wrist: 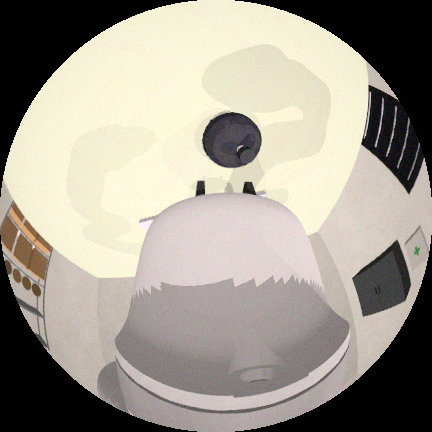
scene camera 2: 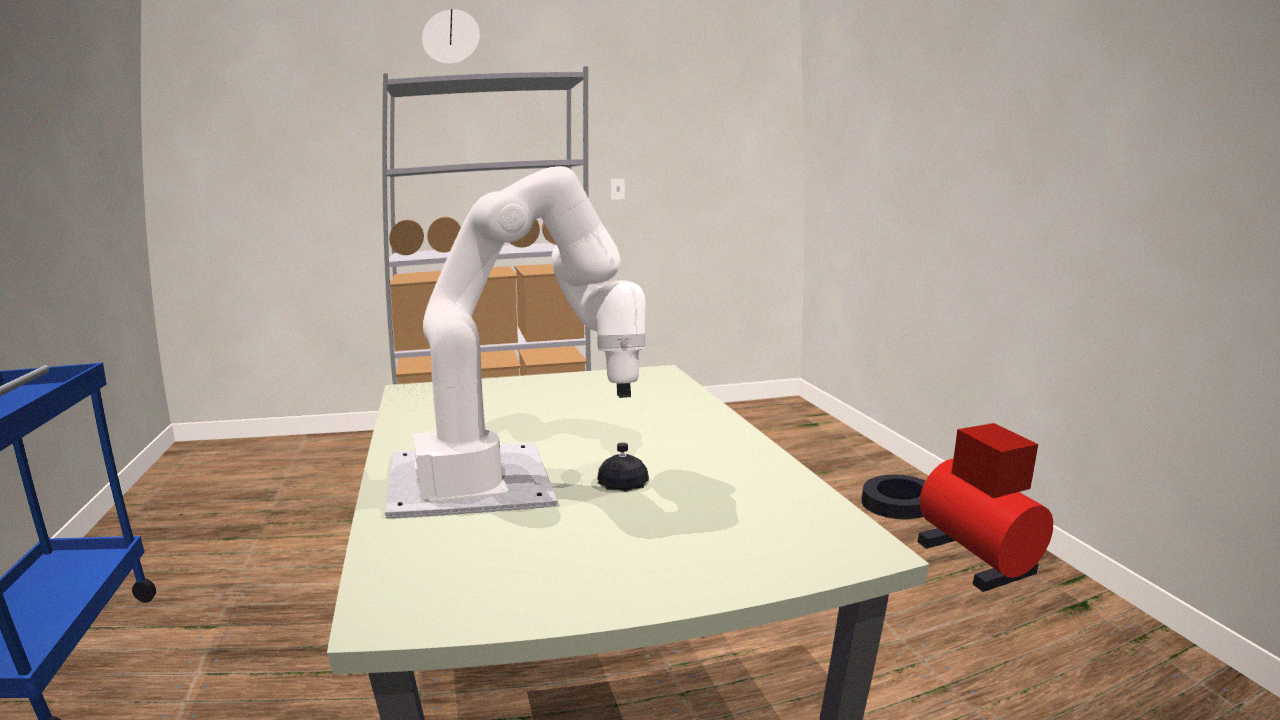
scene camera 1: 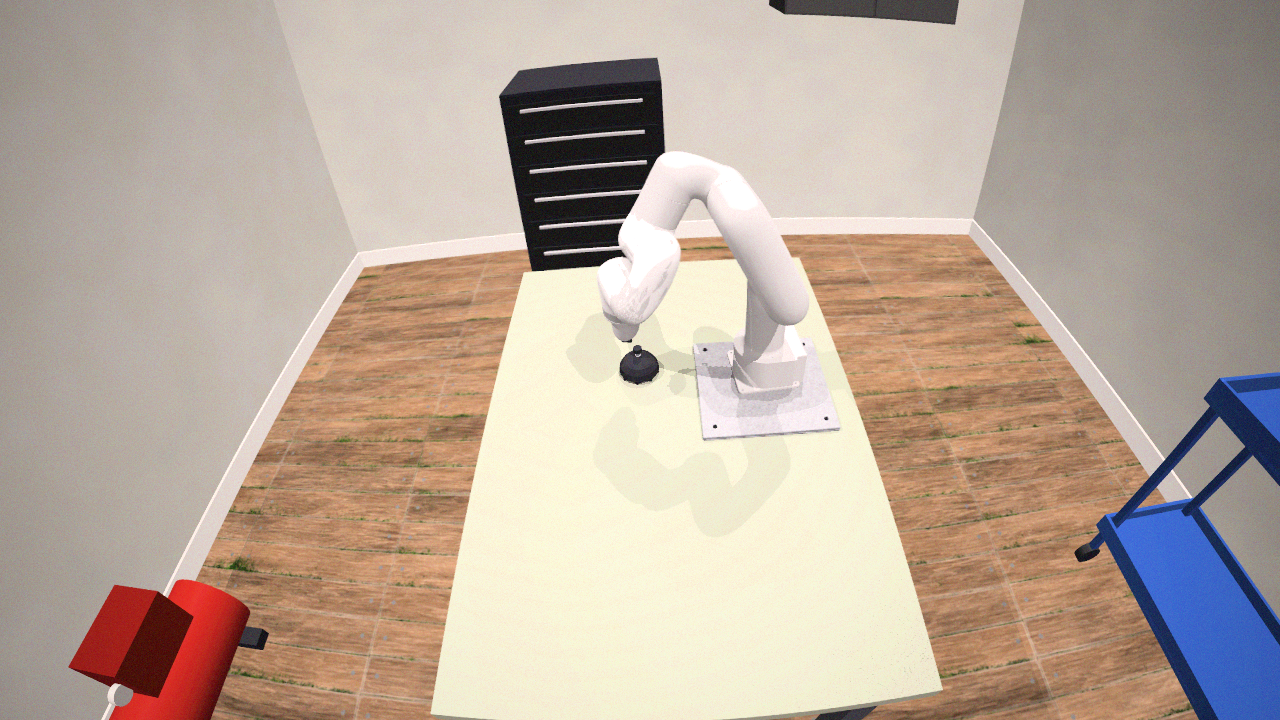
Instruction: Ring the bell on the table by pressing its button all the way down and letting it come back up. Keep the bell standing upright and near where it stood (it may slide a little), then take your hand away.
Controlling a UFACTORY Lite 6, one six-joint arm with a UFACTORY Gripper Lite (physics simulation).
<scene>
In view: a black dome bell [scene camera 2: 624,472].
The black dome bell also shows in the wrist view [wrist: 224,134] and in scene camera 1 [scene camera 1: 636,368].
</scene>
